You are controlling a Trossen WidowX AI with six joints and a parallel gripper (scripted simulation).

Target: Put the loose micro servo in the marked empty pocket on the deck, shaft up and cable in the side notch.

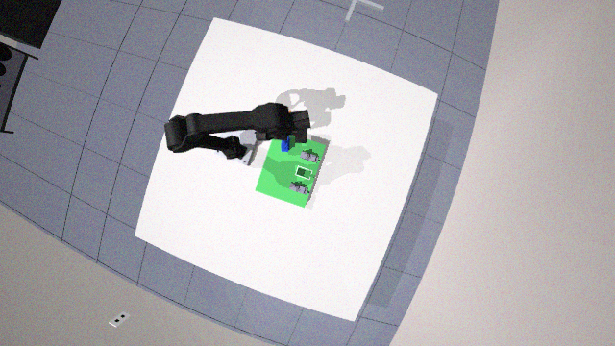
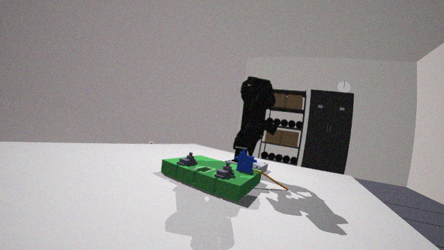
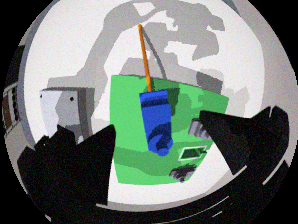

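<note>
Right now my gripper tip is 30 mm short of the green deck, 110 mm to the left of it and 90 mm above it.
</note>
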